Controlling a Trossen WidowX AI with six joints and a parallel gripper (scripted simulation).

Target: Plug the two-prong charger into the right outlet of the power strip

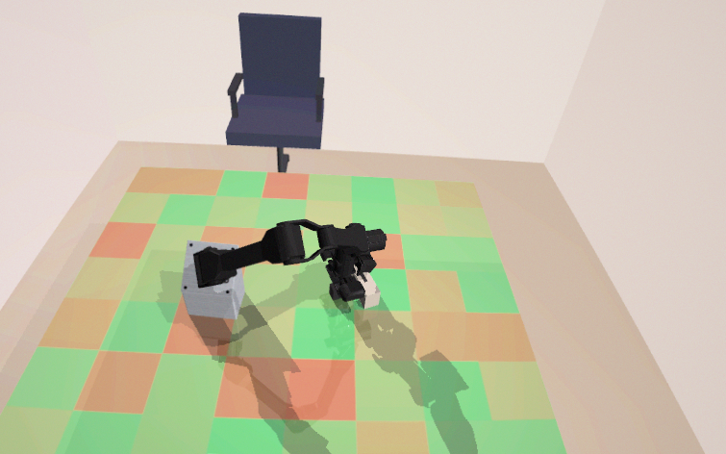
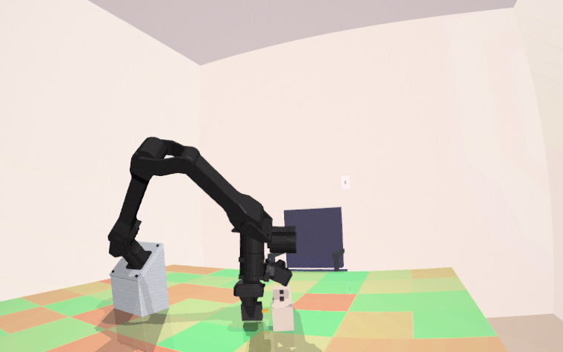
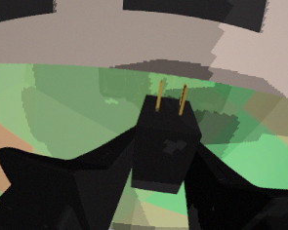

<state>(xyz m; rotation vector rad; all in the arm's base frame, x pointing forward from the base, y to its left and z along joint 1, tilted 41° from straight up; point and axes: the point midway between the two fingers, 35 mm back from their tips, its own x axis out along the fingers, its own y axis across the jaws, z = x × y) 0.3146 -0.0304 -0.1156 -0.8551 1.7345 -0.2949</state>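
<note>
The black two-prong charger lies 2 cm ahead of my gripper tip, 1 cm to the left of it and 1 cm above it.
</note>
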